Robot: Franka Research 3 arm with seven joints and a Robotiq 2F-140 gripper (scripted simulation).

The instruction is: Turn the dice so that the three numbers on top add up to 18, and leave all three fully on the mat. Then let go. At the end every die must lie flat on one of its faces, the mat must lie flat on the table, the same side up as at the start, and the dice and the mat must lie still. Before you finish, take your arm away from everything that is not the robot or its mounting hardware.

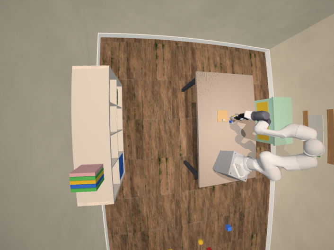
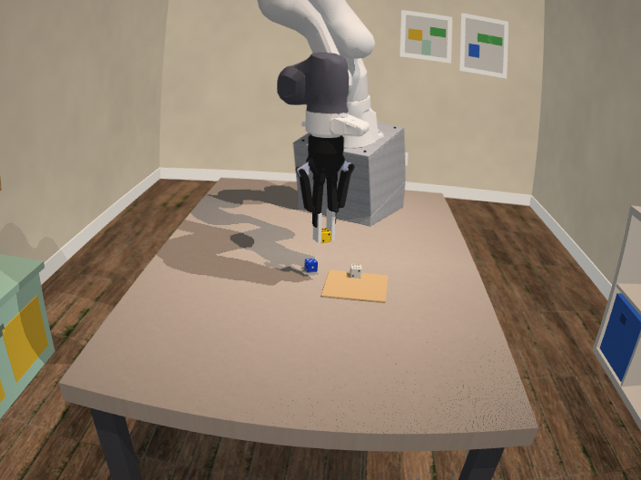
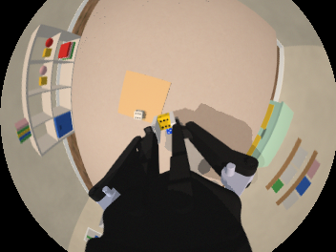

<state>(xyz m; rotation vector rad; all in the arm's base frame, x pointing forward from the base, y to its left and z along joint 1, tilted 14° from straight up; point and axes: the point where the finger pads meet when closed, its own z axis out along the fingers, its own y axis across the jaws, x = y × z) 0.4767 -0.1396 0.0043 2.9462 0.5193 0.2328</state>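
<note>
Now: the mat 130 mm below my hand, 80 mm to the left of it and 30 mm ahead of it. Also, from my hand: blue die (120 mm below, 60 mm behind, 20 mm to the right); white die (120 mm below, 80 mm to the left, 20 mm behind); yellow die (20 mm below).
</note>
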